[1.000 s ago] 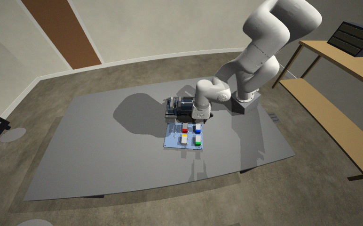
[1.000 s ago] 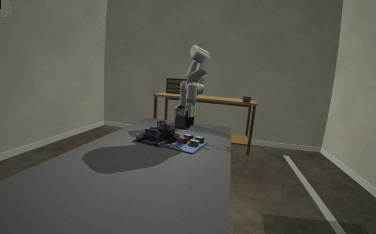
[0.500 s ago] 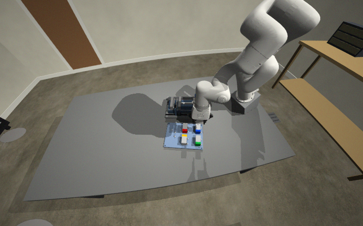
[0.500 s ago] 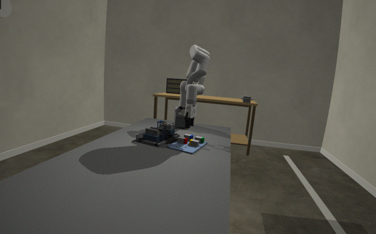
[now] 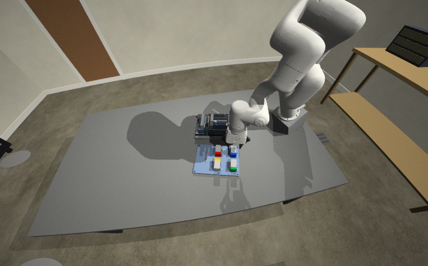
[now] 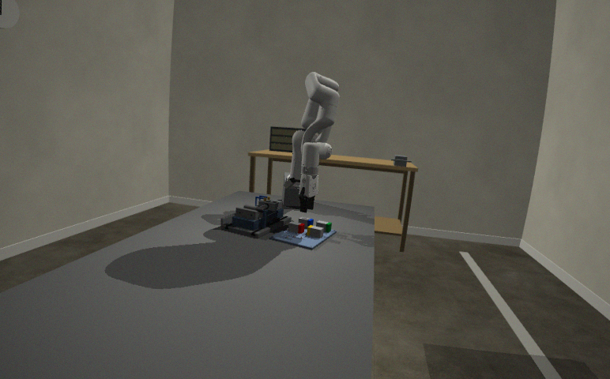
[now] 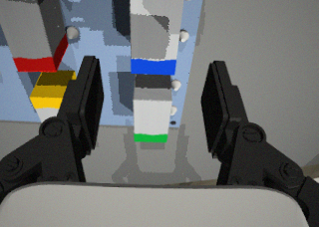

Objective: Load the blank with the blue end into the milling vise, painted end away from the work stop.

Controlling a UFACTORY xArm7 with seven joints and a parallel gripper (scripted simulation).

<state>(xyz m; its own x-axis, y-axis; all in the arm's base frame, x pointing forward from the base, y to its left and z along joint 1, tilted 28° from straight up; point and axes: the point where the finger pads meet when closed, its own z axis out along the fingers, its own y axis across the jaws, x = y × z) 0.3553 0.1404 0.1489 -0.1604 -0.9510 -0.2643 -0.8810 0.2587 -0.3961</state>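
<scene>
Now: hand 70 mm above the blue-ended blank. From my hand the other things lie so: yellow-ended blank: 100 mm ahead, 70 mm to the left, 70 mm below; then red-ended blank: 90 mm ahead, 20 mm to the right, 70 mm below; then green-ended blank: 10 mm ahead, 90 mm to the left, 70 mm below.
</scene>
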